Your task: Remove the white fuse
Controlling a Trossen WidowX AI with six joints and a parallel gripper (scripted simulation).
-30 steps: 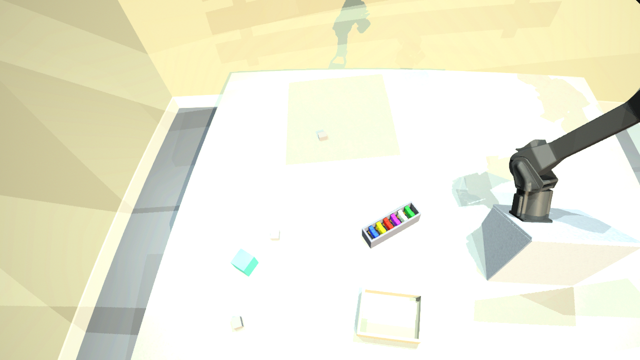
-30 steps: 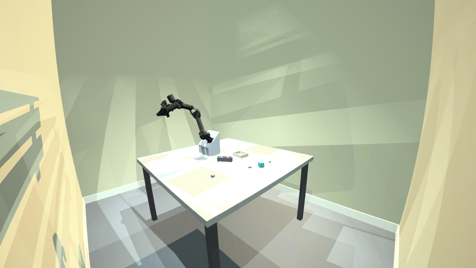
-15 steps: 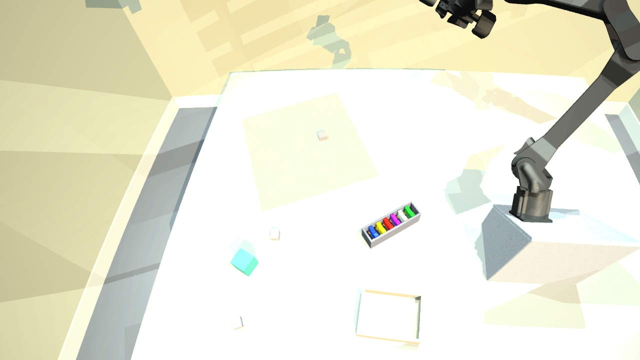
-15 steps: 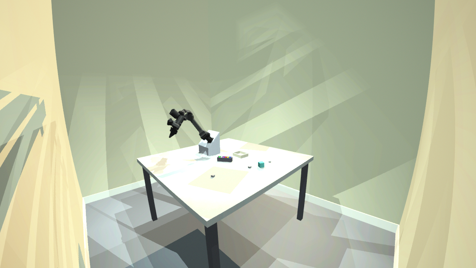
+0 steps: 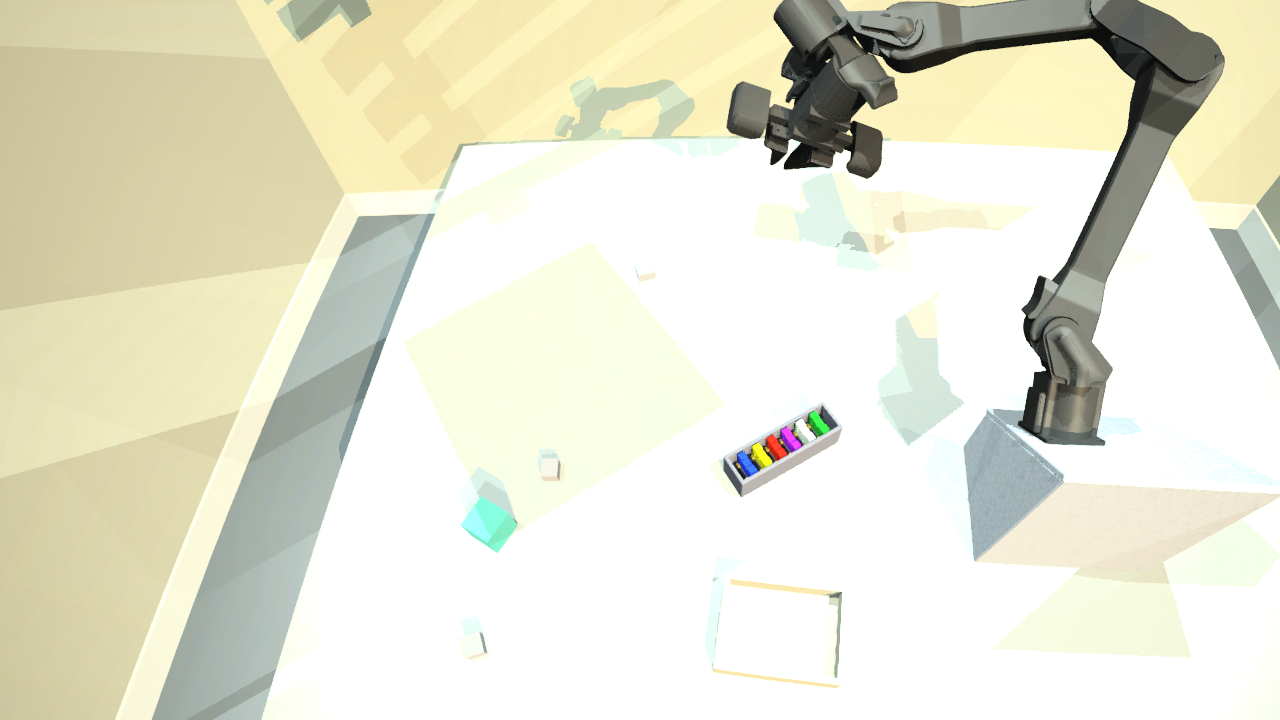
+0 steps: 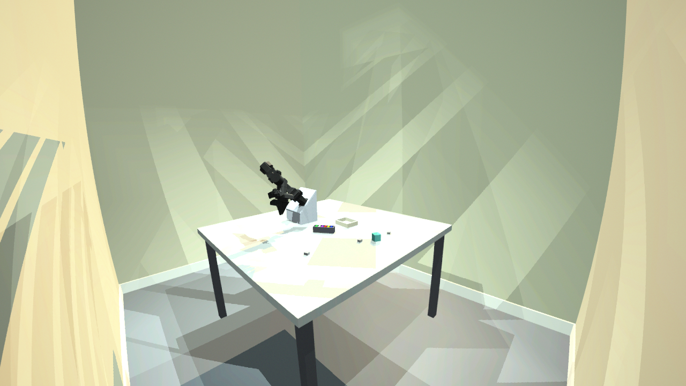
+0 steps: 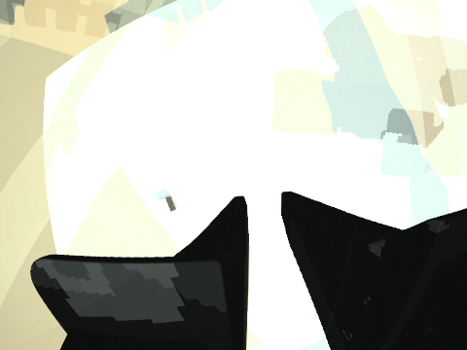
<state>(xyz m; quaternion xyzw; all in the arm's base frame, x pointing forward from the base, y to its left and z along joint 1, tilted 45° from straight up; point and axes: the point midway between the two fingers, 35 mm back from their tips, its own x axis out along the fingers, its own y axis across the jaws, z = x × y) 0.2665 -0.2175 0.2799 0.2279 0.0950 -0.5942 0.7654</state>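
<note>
My gripper tip is 30 mm past the white fuse, 300 mm to the right of it and 160 mm above it. Also, from my gripper tip: green fuse 50 mm behind, 290 mm to the left, 160 mm below; then purple fuse 10 mm behind, 310 mm to the left, 160 mm below; then red fuse 10 mm ahead, 320 mm to the left, 160 mm below.
</note>
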